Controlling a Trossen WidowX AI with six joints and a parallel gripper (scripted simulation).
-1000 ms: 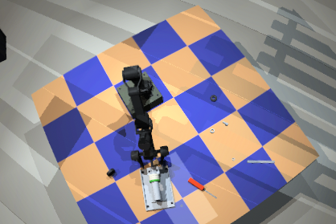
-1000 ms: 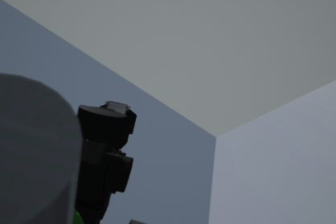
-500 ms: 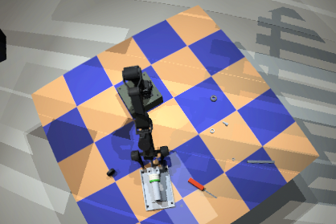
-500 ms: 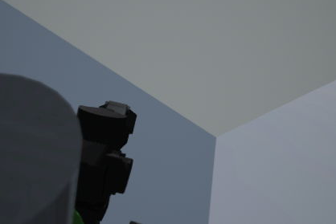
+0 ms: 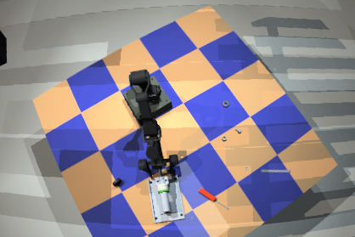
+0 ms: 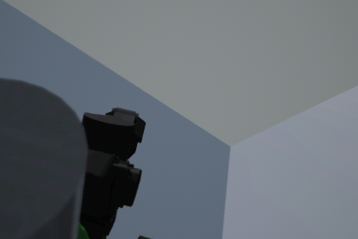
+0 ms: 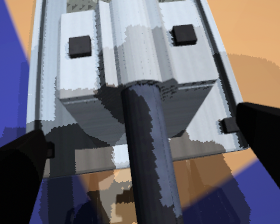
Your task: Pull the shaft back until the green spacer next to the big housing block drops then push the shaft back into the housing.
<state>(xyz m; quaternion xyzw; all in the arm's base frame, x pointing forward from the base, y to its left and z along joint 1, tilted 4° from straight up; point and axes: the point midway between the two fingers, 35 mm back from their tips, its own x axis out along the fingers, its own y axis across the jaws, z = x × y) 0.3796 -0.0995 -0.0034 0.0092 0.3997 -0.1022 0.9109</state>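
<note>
My gripper tip is now 2 cm below the blue-grey shaft and 2 cm short of it. The rest, counted from my gripper tip: pale disc: 5 cm ahead, 2 cm above, 1 cm to the right; then green spacer: 8 cm ahead, 2 cm to the right, 2 cm above; then black piece: 22 cm to the right, 6 cm behind, 3 cm below.
</note>
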